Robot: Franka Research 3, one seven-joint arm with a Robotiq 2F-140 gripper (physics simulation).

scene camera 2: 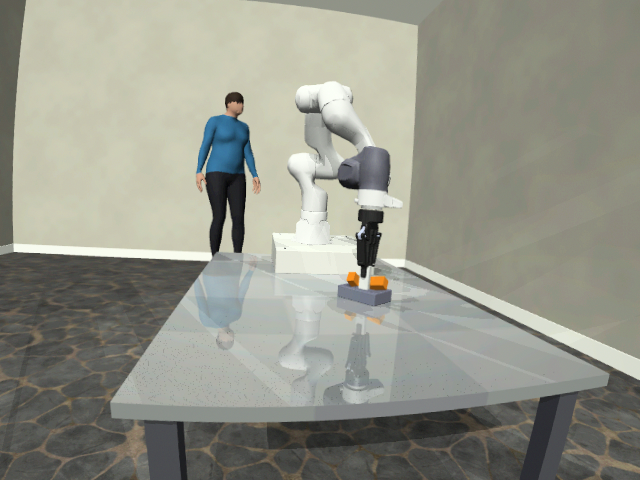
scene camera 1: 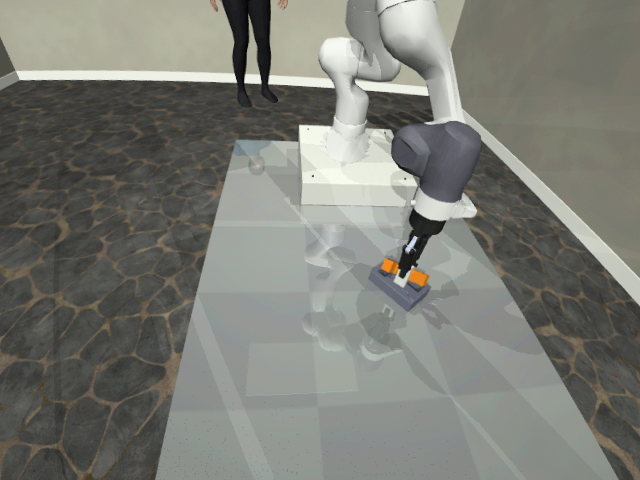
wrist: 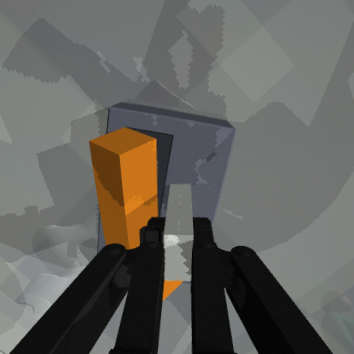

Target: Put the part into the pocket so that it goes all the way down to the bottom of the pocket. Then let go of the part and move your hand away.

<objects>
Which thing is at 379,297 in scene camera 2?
A grey rectangular tray.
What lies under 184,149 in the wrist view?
A grey rectangular tray.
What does the orange L-shaped block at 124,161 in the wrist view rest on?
A grey rectangular tray.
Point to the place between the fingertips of my gripper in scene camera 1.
399,283
</objects>
